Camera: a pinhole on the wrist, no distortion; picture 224 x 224 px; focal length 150.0 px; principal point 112.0 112.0 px. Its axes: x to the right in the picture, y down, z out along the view. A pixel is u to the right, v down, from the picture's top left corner.
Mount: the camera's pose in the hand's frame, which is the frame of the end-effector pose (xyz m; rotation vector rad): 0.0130 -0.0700 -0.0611 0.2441 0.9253 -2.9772
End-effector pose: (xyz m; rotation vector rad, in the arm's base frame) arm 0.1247 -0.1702 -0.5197 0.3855 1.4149 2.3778
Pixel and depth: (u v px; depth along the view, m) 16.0 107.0 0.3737
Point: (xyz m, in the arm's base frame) 0.1067 0.2617 -0.6217
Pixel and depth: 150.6 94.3 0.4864
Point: 0.4756 0.1552 -0.6272
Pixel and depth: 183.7 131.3 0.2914
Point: 0.3669 -0.0195 -0.6972
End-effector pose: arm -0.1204 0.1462 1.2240 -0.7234 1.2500 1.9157
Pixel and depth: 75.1 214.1 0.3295
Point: 0.1999 0.3658 0.9830
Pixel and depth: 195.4 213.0 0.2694
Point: 0.2699 0.2305 1.1715
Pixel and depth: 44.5 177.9 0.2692
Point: 0.0769 0.3606 1.0192
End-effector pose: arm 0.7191 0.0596 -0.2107 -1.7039 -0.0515 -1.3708
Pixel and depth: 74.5 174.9 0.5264
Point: 0.6479 0.5136 0.2024
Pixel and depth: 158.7 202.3 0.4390
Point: 0.4626 0.5313 -0.0141
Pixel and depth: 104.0 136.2 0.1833
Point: 0.6659 0.2229 -0.0880
